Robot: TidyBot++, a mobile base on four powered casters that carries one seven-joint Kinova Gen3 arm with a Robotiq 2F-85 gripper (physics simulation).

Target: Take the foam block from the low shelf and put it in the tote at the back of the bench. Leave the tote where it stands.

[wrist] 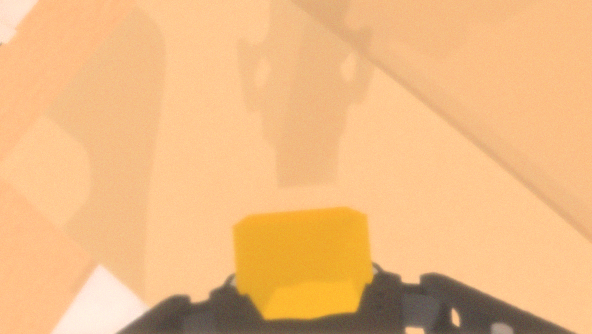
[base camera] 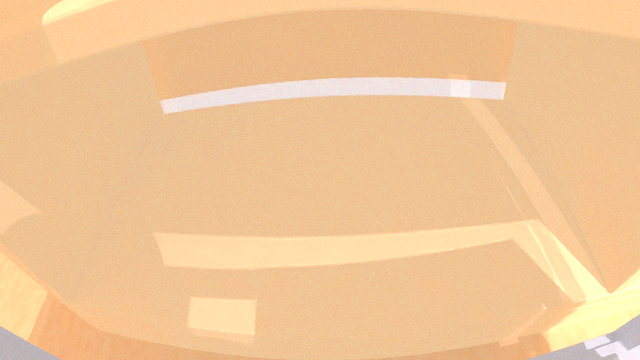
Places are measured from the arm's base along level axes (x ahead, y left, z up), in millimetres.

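Pixels of known places: gripper, fingertip midpoint: (wrist: 303, 275).
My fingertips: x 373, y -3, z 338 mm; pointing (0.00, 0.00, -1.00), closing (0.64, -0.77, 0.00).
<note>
Behind a point stands the place of what it marks.
The yellow foam block (wrist: 302, 245) {y 16, x 395, z 382 mm} is at the bottom centre of the wrist view, between the two dark fingers. My gripper (wrist: 303, 275) {y -3, x 373, z 338 mm} is shut on it, with one finger against each side. The block is held above a pale wood-coloured surface (wrist: 210, 150) {y 129, x 391, z 214 mm}, where the shadow of the gripper and block falls beyond it. The underside of the block and the fingertip pads are partly hidden. The gripper and block do not show in the base camera view. The tote does not show in either view.
In the wrist view a dark straight seam or edge (wrist: 475, 145) {y -148, x 610, z 143 mm} runs diagonally at the right, and wood-coloured strips cross at the left. The base camera view shows large wood-coloured panels (base camera: 320, 165) {y 15, x 420, z -317 mm}, a whitish strip (base camera: 320, 88) {y 9, x 603, z -318 mm} and a slanting bar (base camera: 520, 160) {y -251, x 405, z -317 mm} at the right.
</note>
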